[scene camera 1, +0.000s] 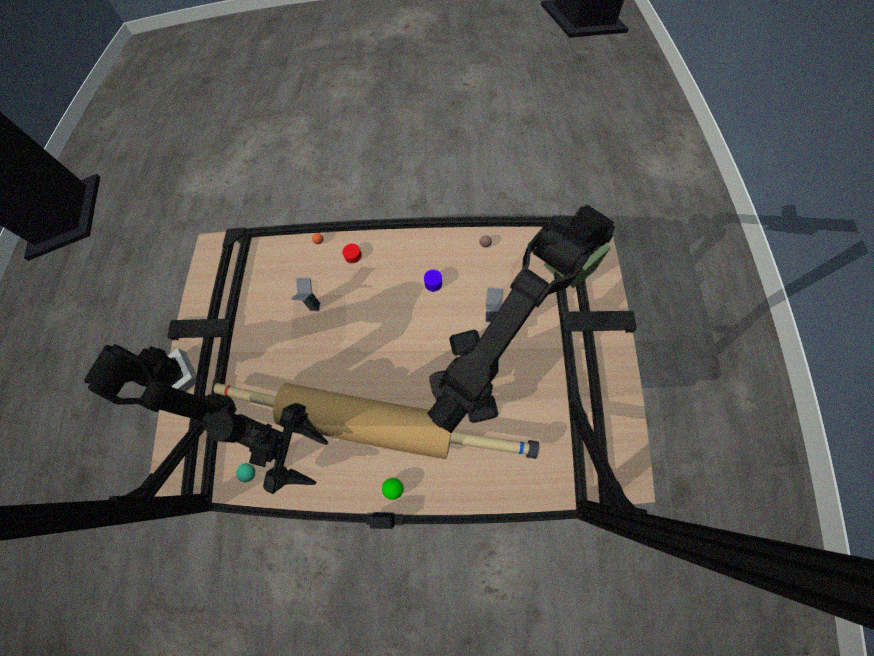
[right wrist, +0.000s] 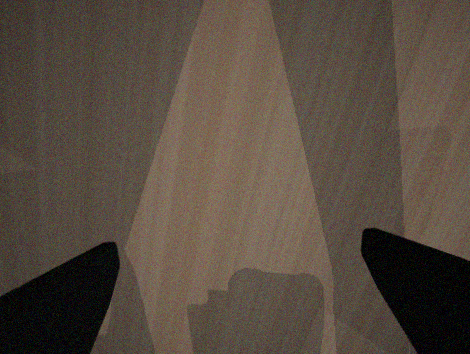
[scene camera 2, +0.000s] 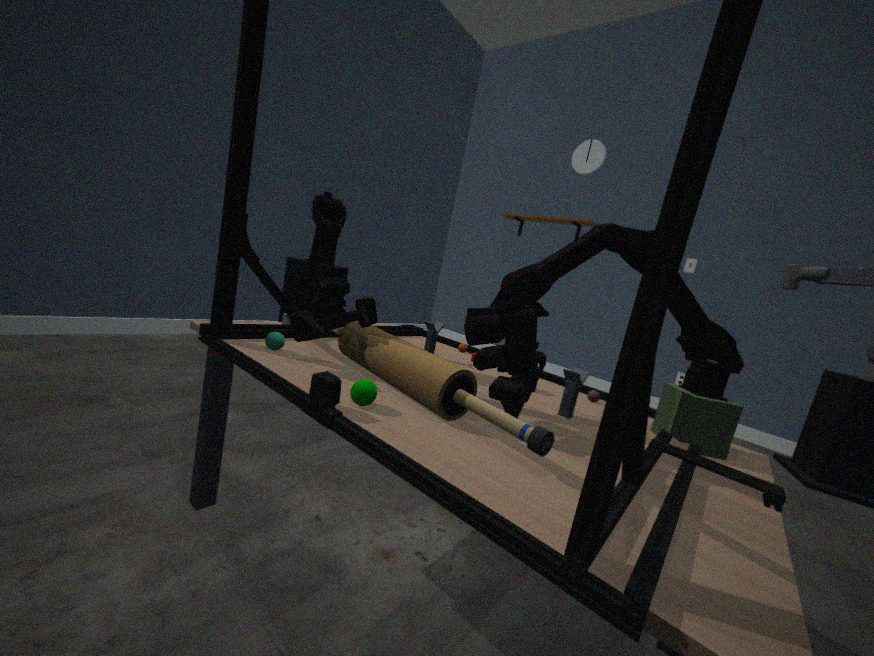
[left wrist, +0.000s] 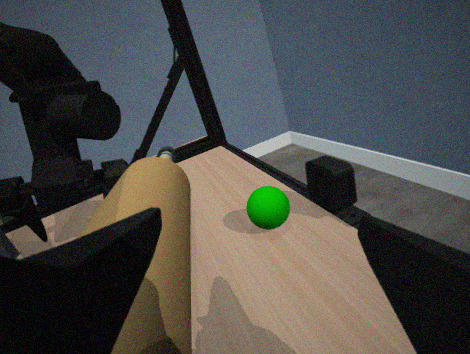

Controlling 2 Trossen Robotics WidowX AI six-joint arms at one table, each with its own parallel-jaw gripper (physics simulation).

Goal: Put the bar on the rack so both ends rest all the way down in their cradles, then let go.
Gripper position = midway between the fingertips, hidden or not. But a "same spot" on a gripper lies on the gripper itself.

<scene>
My left gripper shows in scene camera 1, in scene camera 2 and in the left wrist view (261, 221); in the right wrist view it is out of frame. My right gripper shows in scene camera 1 (474, 373), in the right wrist view (242, 246), in scene camera 2 (518, 412) and in the left wrist view (78, 232). A bar shows in scene camera 1, in scene camera 2 and in the left wrist view (161, 309); in the right wrist view it is out of frame. One and the same spot on the bar: (scene camera 1: 402, 428) is (scene camera 2: 428, 353). One and the same spot on my left gripper: (scene camera 1: 291, 476) is (scene camera 2: 315, 321).
</scene>
